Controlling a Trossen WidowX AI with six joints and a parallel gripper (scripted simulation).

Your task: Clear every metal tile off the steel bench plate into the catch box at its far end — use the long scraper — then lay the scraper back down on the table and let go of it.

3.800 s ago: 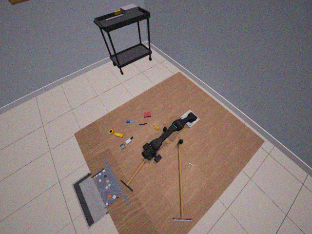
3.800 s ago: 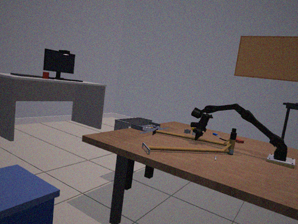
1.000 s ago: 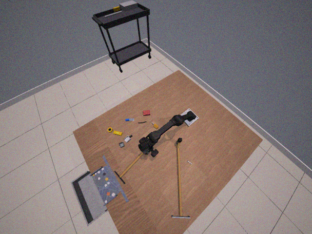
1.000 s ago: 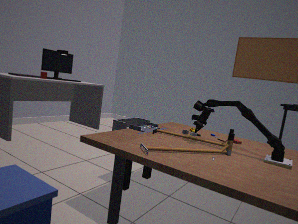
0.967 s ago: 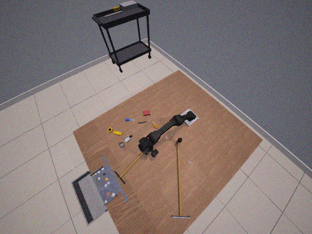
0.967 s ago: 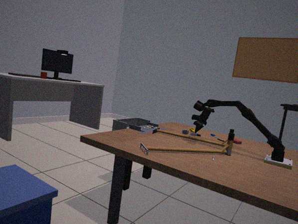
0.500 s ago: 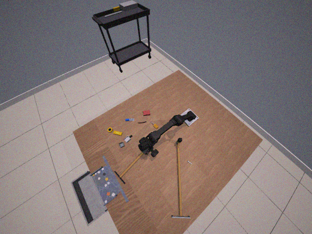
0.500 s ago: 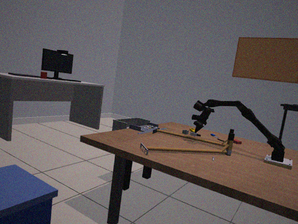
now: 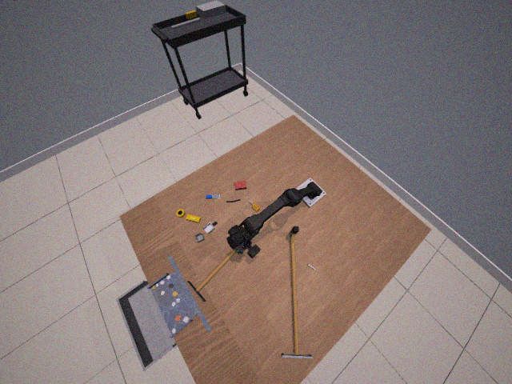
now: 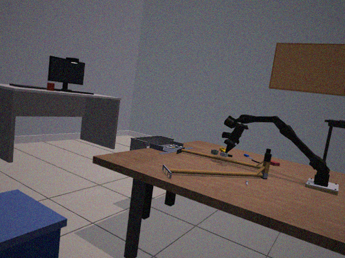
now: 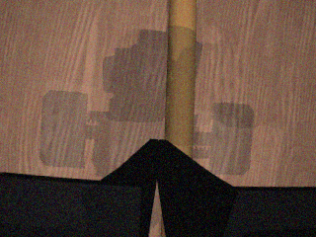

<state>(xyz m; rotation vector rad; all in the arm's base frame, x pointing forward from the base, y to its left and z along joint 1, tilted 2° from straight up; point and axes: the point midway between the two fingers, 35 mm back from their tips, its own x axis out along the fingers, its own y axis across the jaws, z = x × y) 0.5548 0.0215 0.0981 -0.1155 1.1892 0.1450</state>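
Right now my gripper tip is 30 mm short of the long scraper, 10 mm to the left of it and 10 mm above it. Round my gripper tip: scoop: 80 mm ahead, 220 mm to the right, 60 mm below; grey box: 170 mm ahead, 200 mm to the right, 60 mm below; yellow ribbed bit: 220 mm behind, 170 mm to the right, 50 mm below.
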